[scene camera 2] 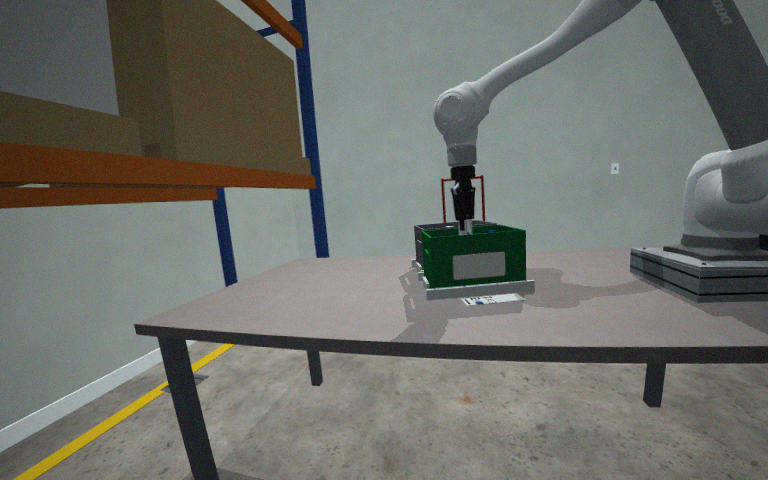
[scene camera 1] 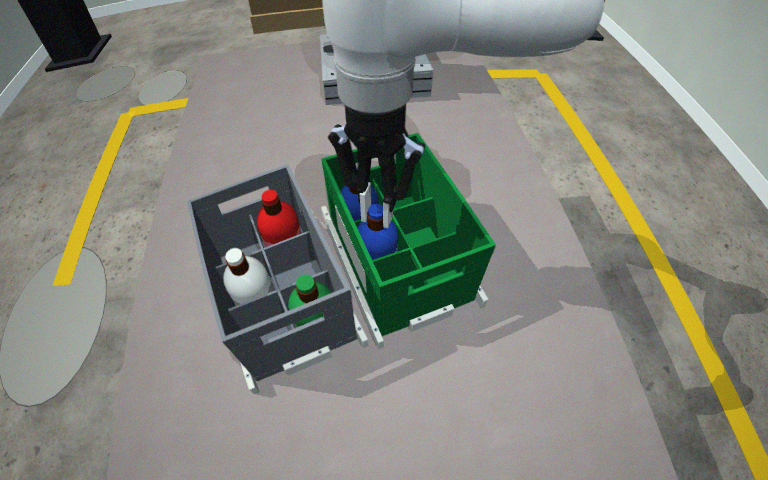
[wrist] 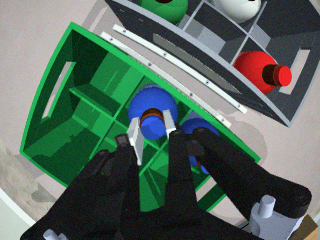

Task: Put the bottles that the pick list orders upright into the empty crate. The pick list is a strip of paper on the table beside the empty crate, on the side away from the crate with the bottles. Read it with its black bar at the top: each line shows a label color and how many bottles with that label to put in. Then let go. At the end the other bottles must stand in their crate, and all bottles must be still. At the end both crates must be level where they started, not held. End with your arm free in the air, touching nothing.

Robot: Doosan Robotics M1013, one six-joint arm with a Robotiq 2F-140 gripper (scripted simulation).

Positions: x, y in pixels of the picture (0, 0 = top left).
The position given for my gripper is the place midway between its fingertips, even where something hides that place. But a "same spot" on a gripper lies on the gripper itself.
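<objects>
A green crate is visible to me in scene camera 1, in scene camera 2 and in the wrist view (61, 144). On that crate, (scene camera 2: 450, 260) and (scene camera 1: 467, 245) are the same spot. My gripper can be seen in the wrist view, in scene camera 1 and in scene camera 2 (466, 240). And for my gripper, what I see at (scene camera 1: 359, 179) is the same spot as (wrist: 180, 145).
</objects>
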